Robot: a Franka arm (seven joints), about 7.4 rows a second.
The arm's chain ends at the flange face. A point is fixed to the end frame.
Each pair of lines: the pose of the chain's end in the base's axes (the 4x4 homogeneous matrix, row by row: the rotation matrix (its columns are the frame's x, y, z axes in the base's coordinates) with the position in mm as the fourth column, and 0 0 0 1 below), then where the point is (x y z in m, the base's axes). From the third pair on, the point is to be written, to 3 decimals.
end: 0.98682, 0.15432, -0.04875, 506.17; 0.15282, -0.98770, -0.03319, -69.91; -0.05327, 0.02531, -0.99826, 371.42; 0, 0, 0, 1
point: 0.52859 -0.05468 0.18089
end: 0.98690, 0.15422, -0.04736, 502.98; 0.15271, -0.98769, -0.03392, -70.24; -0.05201, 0.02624, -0.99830, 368.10; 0, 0, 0, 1
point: 0.52567 -0.05516 0.17759
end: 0.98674, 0.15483, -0.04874, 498.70; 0.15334, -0.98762, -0.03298, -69.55; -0.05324, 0.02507, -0.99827, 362.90; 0, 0, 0, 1
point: 0.521 -0.054 0.172
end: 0.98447, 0.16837, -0.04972, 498.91; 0.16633, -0.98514, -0.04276, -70.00; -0.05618, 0.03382, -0.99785, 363.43; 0, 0, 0, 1
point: 0.521 -0.056 0.173
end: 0.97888, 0.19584, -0.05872, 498.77; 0.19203, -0.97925, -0.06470, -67.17; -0.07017, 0.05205, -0.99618, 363.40; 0, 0, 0, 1
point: 0.518 -0.057 0.172
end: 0.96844, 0.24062, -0.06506, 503.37; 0.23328, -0.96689, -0.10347, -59.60; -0.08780, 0.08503, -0.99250, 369.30; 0, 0, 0, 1
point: 0.521 -0.055 0.178
